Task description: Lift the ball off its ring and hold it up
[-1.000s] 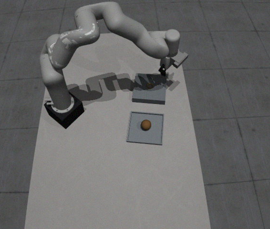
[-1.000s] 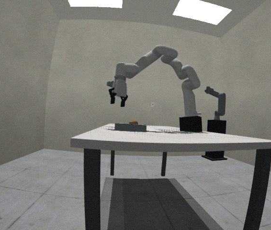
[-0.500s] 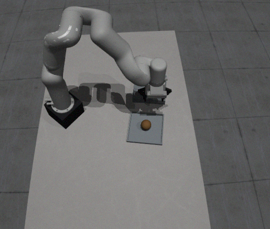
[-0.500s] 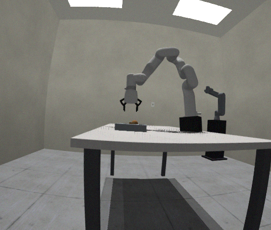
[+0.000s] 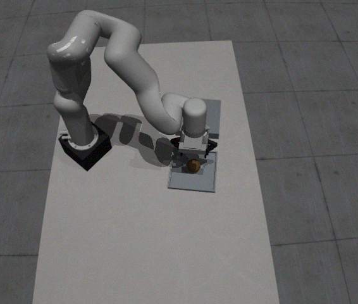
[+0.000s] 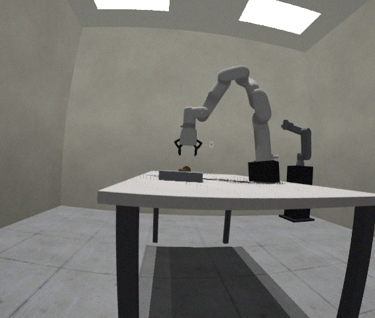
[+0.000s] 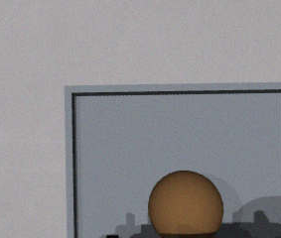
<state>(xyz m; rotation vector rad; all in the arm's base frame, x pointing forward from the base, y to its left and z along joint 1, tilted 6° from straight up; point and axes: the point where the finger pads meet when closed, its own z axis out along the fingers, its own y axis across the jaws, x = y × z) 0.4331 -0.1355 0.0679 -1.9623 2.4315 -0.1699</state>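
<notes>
The orange ball lies 100 mm below my hand. The rest, counted from my hand: grey framed plate (130 mm below); then grey block (60 mm ahead, 250 mm to the left, 110 mm below).
</notes>
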